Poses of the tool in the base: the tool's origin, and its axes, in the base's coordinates. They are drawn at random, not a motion.
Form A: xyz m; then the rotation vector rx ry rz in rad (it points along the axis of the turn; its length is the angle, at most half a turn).
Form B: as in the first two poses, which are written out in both.
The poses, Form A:
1: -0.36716, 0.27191, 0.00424, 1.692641, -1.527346, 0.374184
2: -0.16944, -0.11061, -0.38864, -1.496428, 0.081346, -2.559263
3: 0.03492, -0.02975, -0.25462, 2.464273, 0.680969, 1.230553
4: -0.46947, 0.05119, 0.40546, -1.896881, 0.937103, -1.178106
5: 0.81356, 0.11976, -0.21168, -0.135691, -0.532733, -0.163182
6: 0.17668, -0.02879, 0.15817, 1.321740, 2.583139, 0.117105
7: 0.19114, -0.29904, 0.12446, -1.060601, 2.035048, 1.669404
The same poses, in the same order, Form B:
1:
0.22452, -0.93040, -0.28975, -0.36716
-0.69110, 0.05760, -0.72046, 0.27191
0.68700, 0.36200, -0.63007, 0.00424
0, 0, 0, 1

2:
-0.47933, 0.12348, 0.86890, -0.16944
-0.17842, -0.98309, 0.04129, -0.11061
0.85931, -0.13524, 0.49325, -0.38864
0, 0, 0, 1

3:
0.51990, 0.27740, 0.80793, 0.03492
0.53723, -0.84152, -0.05678, -0.02975
0.66415, 0.46357, -0.58653, -0.25462
0, 0, 0, 1

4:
0.32305, -0.21024, 0.92273, -0.46947
-0.85179, -0.48949, 0.18669, 0.05119
0.41242, -0.84628, -0.33721, 0.40546
0, 0, 0, 1

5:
0.84899, 0.18955, -0.49324, 0.81356
-0.11922, 0.97809, 0.17066, 0.11976
0.51478, -0.08609, 0.85299, -0.21168
0, 0, 0, 1

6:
-0.56342, 0.78884, 0.24553, 0.17668
0.80782, 0.58830, -0.03638, -0.02879
-0.17315, 0.17785, -0.96870, 0.15817
0, 0, 0, 1

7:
-0.68125, -0.69972, -0.21514, 0.19114
-0.34779, 0.05076, 0.93620, -0.29904
-0.64416, 0.71261, -0.27793, 0.12446
0, 0, 0, 1

